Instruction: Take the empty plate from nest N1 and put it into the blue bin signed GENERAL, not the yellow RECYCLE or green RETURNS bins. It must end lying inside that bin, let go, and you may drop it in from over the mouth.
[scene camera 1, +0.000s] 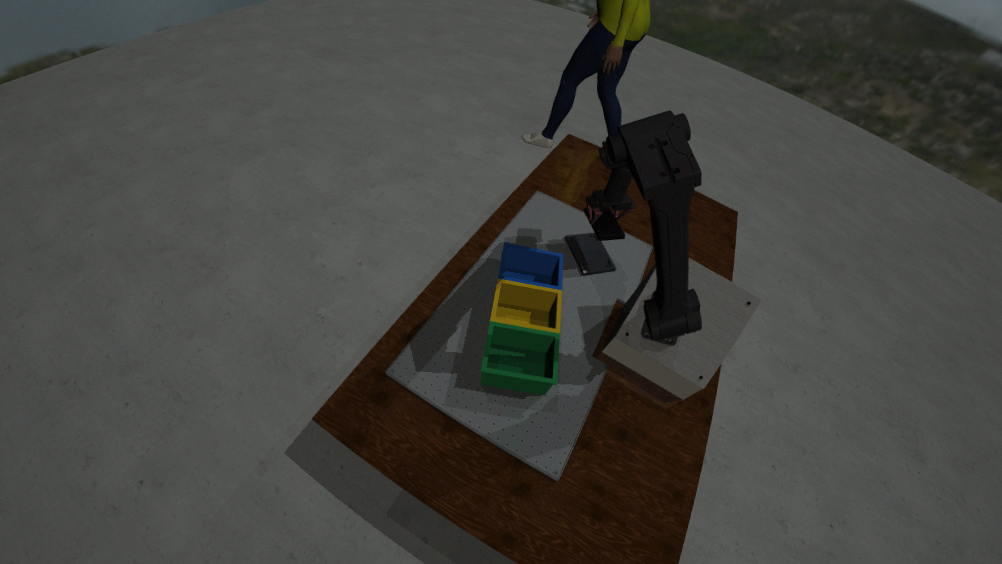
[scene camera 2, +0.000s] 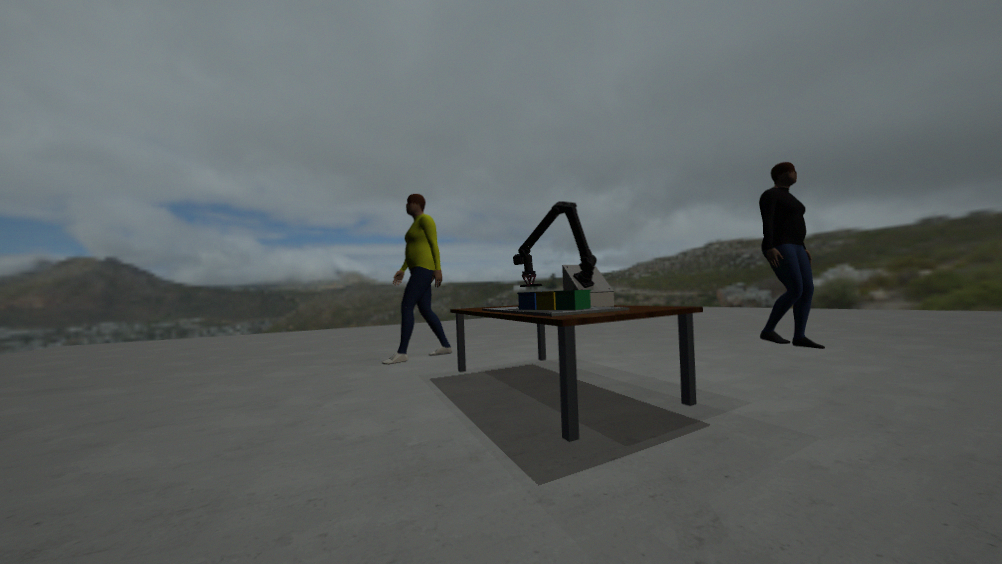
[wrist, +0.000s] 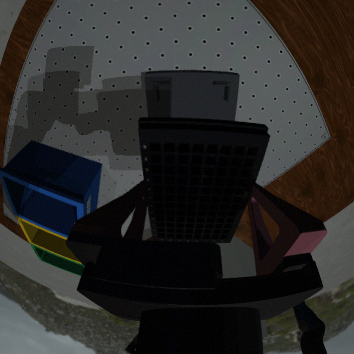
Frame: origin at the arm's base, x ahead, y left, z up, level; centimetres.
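Seen in the pictures: gripper, fingertip midpoint: (scene camera 1: 602, 222) (scene camera 2: 530, 286) (wrist: 197, 185); arm's base, origin of the base link: (scene camera 1: 664, 317) (scene camera 2: 583, 280).
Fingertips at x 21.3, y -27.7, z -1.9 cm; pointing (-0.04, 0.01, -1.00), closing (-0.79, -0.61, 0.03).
Pixels of each thing's top centre, then the offset from my fingertips to it. "*": a spot on its surface instead. Level surfaces: height alone.
- black plate, middle of its top: (wrist: 197, 203) (scene camera 1: 605, 220) dx -0.4, dy +0.6, dz +1.2 cm
- dark grey nest, middle of its top: (wrist: 191, 130) (scene camera 1: 591, 250) dx -0.5, dy +0.7, dz -12.1 cm
- green bin, surface spot: (scene camera 1: 520, 357) * dx +7.9, dy +44.9, dz -13.3 cm
- perforated board, its level: dz -13.9 cm
The black plate (scene camera 1: 607, 226) (wrist: 202, 185), with a grid of small wells, is held between the fingers of my gripper (scene camera 1: 608, 212) (wrist: 197, 185). My gripper is shut on the plate and holds it in the air, above and apart from the dark grey nest (scene camera 1: 591, 253) (wrist: 192, 95). The nest lies flat on the perforated board. The blue bin (scene camera 1: 531, 264) (scene camera 2: 526, 301) (wrist: 55, 185) stands to the left of the nest in the scene camera 1 view. Its sign cannot be read. The underside of the plate is hidden in the wrist view.
The yellow bin (scene camera 1: 527, 306) and green bin (scene camera 1: 520, 357) stand in a row against the blue bin. The arm's base block (scene camera 1: 708, 329) is at the right of the perforated board (scene camera 1: 490, 420). A person in a yellow top (scene camera 2: 420, 245) and one in black (scene camera 2: 783, 224) are beyond the table.
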